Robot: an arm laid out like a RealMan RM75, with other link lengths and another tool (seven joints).
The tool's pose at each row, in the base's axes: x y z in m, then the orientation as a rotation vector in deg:
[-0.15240 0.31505 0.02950 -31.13 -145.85 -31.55]
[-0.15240 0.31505 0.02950 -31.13 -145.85 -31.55]
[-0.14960 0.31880 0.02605 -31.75 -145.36 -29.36]
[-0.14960 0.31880 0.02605 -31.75 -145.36 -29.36]
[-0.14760 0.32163 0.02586 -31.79 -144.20 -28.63]
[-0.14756 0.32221 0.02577 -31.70 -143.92 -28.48]
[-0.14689 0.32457 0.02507 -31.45 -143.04 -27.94]
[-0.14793 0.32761 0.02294 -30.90 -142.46 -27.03]
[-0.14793 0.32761 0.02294 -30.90 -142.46 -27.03]
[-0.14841 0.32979 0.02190 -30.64 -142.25 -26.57]
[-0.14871 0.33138 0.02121 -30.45 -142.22 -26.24]
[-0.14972 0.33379 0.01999 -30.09 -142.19 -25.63]
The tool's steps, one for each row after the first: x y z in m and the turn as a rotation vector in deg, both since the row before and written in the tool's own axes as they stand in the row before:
[0.00000 0.00000 0.00000 0.00 0.00 0.00]
[-0.00304 0.00349 0.00352 1.44 0.29 1.01]
[0.00000 0.00000 0.00000 0.00 0.00 0.00]
[-0.00089 0.00329 0.00066 0.55 1.07 0.53]
[0.00008 0.00049 0.00031 0.14 0.29 0.06]
[-0.00024 0.00216 0.00134 0.47 0.90 0.22]
[0.00045 0.00162 0.00347 0.80 0.70 0.02]
[0.00000 0.00000 0.00000 0.00 0.00 0.00]
[0.00037 0.00142 0.00198 0.40 0.27 0.00]
[0.00026 0.00109 0.00136 0.28 0.08 -0.04]
[0.00072 0.00136 0.00244 0.53 0.12 -0.09]

